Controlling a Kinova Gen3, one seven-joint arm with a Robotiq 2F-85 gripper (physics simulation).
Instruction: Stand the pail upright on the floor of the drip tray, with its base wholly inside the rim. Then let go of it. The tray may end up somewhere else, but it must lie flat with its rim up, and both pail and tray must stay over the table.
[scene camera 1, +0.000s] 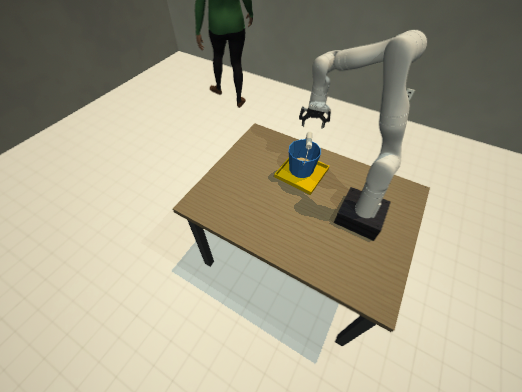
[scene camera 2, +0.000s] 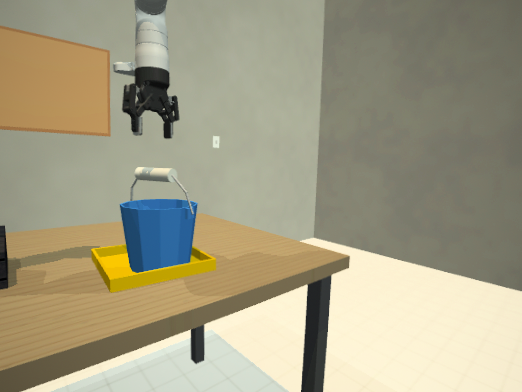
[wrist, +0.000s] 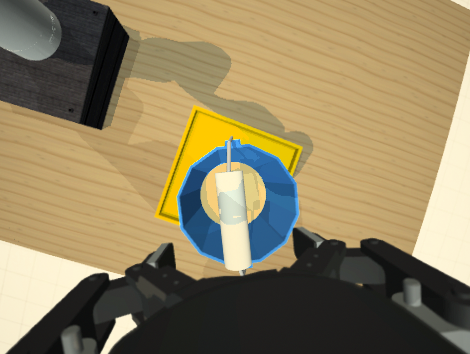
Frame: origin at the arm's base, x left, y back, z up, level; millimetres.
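Where they show: gripper, between the fingertips: (scene camera 1: 312, 126) (scene camera 2: 153, 136) (wrist: 234, 248); arm's base, origin of its link: (scene camera 1: 364, 210) (wrist: 34, 32).
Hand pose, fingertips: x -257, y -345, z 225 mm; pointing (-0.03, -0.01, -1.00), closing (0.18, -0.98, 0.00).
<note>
Things, the pixels of their top centre, and the offset from my fingertips. Level surfaces: height alone.
- blue pail, centre of its top: (wrist: 247, 220) (scene camera 2: 159, 167) (scene camera 1: 307, 137) dx +3, dy -18, dz -71 mm
- yellow drip tray, centre of its top: (wrist: 229, 181) (scene camera 2: 151, 253) (scene camera 1: 302, 169) dx +29, dy -9, dz -286 mm
- pail's white handle grip, centre of its top: (wrist: 234, 222) (scene camera 2: 155, 167) (scene camera 1: 309, 138) dx +1, dy -5, dz -71 mm
- wooden table, height of its surface: dz -314 mm
The blue pail (scene camera 1: 303, 162) (scene camera 2: 160, 235) (wrist: 275, 200) stands upright in the yellow drip tray (scene camera 1: 309, 189) (scene camera 2: 112, 283) (wrist: 175, 170). Its base appears to be inside the rim, near one side; part of that side is hidden by the pail in the wrist view. The tray lies flat on the table with its rim up. The pail's white handle grip (scene camera 1: 309, 140) (scene camera 2: 155, 174) (wrist: 233, 220) stands raised above the pail's mouth. My gripper (scene camera 1: 314, 126) (scene camera 2: 152, 135) (wrist: 234, 248) is open and empty, a clear gap above the handle grip and apart from it.
The wooden table (scene camera 1: 240, 200) (scene camera 2: 270, 250) (wrist: 360, 175) carries my arm's black base block (scene camera 1: 361, 215) (wrist: 55, 75), a short way from the tray. A person in green (scene camera 1: 226, 20) stands on the floor beyond the table in scene camera 1.
</note>
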